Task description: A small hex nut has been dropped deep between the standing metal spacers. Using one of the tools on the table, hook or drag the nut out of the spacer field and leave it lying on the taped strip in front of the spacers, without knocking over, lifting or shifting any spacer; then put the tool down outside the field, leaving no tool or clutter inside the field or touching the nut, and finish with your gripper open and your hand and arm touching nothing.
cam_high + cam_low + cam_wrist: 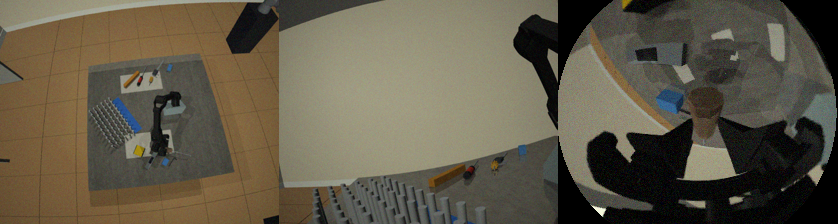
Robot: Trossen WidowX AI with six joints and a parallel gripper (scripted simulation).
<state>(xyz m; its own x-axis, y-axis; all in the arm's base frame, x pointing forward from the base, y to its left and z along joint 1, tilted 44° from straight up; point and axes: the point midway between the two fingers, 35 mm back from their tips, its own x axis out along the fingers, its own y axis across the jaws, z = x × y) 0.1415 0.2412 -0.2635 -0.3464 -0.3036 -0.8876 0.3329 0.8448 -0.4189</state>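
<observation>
My gripper tip is now 10 cm past the hook tool, 4 cm to the right of it and 1 cm above it. The rest, counted from my gripper tip: grey flat tool (14 cm ahead, 7 cm to the left, 6 cm below); yellow block (24 cm ahead, 5 cm below, 2 cm to the right); blue taped strip (37 cm to the right, 33 cm ahead, 7 cm below).
</observation>
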